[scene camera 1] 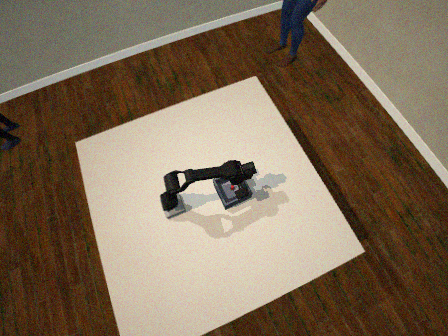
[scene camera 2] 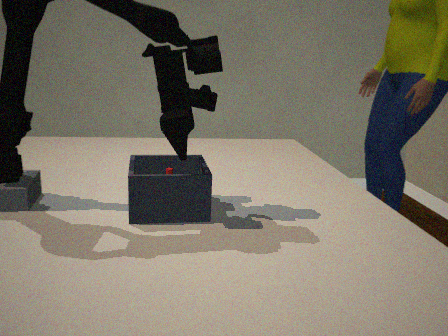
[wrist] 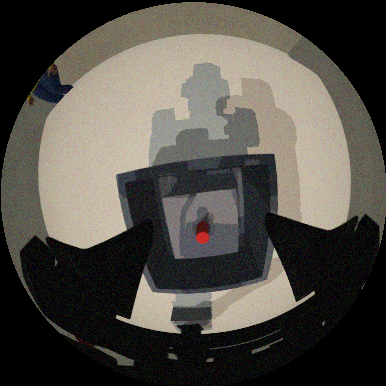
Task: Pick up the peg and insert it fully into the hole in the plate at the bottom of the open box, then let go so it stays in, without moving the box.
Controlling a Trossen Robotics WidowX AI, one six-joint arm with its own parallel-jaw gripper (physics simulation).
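Seen in the pictures: gripper, fingertip midpoint: (scene camera 1: pixel 238 183) (scene camera 2: pixel 183 154) (wrist: pixel 210 223); arm's base at its link origin: (scene camera 1: pixel 170 203) (scene camera 2: pixel 3 177) (wrist: pixel 190 327).
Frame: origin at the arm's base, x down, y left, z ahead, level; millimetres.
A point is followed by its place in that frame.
The red peg (scene camera 1: pixel 232 188) {x -18, y -114, z 329 mm} (scene camera 2: pixel 169 171) {x -32, y -116, z 331 mm} (wrist: pixel 202 237) {x -36, y -109, z 332 mm} stands roughly upright inside the open dark box (scene camera 2: pixel 170 200) {x 5, y -189, z 319 mm} (wrist: pixel 140 200) {x -15, y -47, z 384 mm}. Its round top faces the wrist camera. Its lower end meets the grey plate (wrist: pixel 172 215) {x -6, y -78, z 355 mm} near the middle of the box's bottom. The peg covers the hole or sits beside the small dark patch behind it, so how deep it sits cannot be told. My gripper (scene camera 2: pixel 184 158) {x -69, y -121, z 359 mm} (wrist: pixel 210 223) {x -69, y -121, z 359 mm} is open and empty. Its fingertips are wide apart at about the height of the box rim, above the peg and clear of it.
The box stands on the pale table top (scene camera 1: pixel 165 280) {x 52, y -323, z -213 mm} (scene camera 2: pixel 250 290) {x 52, y -454, z 387 mm}. The arm's grey base (scene camera 1: pixel 175 211) {x 4, y -51, z 5 mm} (scene camera 2: pixel 22 195) {x 19, y -68, z 43 mm} is on the same table. Shadows of the arm fall around the box. A person in jeans (scene camera 1: pixel 294 30) (scene camera 2: pixel 392 130) stands beyond the table.
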